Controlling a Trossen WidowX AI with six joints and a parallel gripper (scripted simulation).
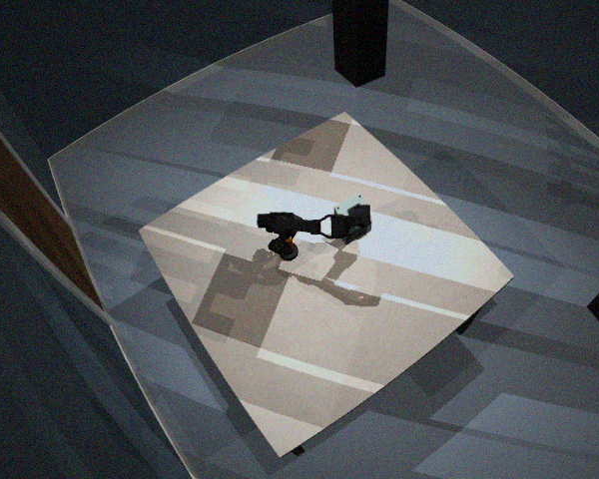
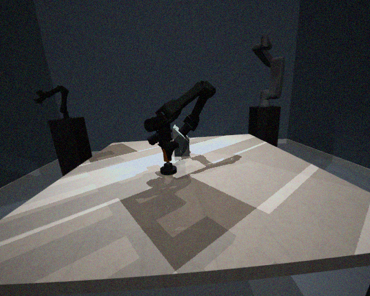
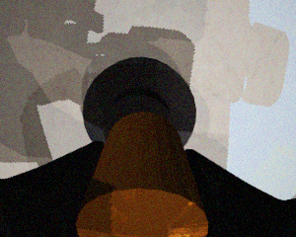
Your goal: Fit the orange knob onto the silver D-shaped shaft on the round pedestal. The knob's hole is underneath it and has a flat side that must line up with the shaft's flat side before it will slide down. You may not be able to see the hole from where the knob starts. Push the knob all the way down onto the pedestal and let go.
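The orange knob is 30 mm above my gripper tip. The rest, counted from my gripper tip: round pedestal (40 mm below).
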